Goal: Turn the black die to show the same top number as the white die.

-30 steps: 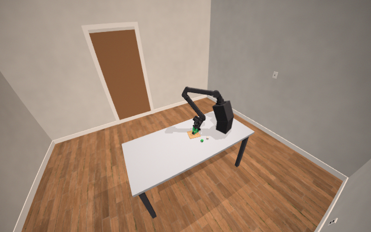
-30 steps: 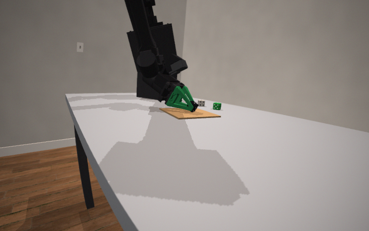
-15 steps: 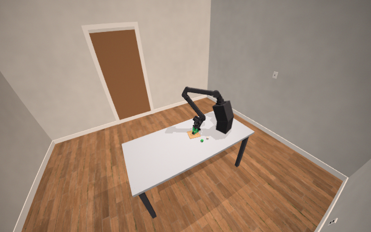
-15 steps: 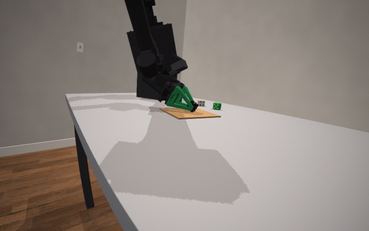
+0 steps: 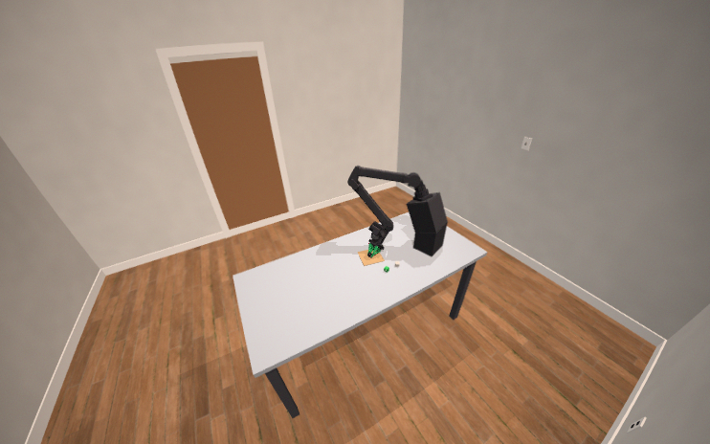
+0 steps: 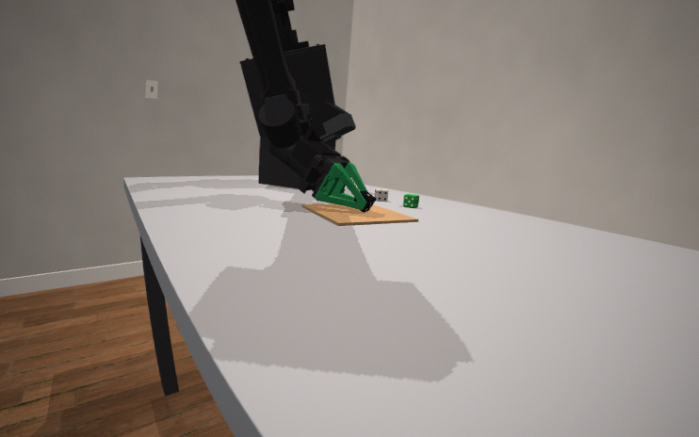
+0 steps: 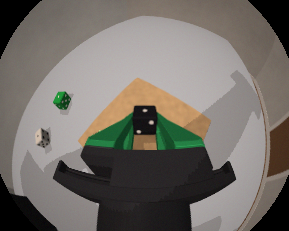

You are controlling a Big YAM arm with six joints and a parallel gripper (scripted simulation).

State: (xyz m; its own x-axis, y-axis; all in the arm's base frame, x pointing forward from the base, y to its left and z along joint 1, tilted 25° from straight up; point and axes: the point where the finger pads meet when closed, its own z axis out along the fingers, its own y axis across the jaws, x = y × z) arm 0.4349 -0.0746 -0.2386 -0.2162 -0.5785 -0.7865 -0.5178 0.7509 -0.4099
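Now: the black die right at my hand. The rest, counted from my hand: tan mat: 10 mm behind, 10 mm to the right, 20 mm below; green die: 40 mm behind, 150 mm to the left, 10 mm below; white die: 130 mm behind, 140 mm to the left, 10 mm below.
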